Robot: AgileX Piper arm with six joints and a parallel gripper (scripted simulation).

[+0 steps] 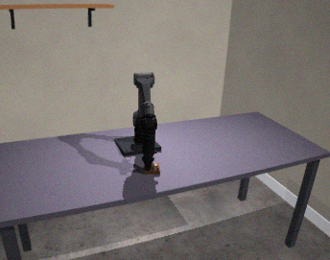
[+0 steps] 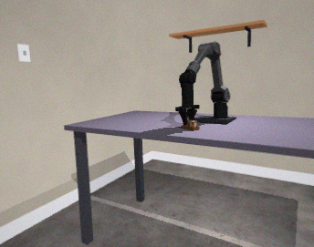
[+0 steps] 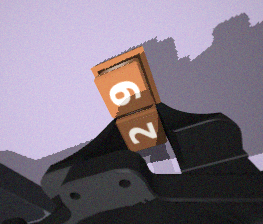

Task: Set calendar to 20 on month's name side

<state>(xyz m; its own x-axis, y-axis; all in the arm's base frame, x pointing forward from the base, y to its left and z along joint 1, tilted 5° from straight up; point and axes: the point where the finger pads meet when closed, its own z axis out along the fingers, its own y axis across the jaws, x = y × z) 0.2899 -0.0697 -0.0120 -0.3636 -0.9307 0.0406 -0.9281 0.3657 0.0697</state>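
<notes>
My gripper is now 2 cm to the right of the brown tray and 2 cm above it.
</notes>
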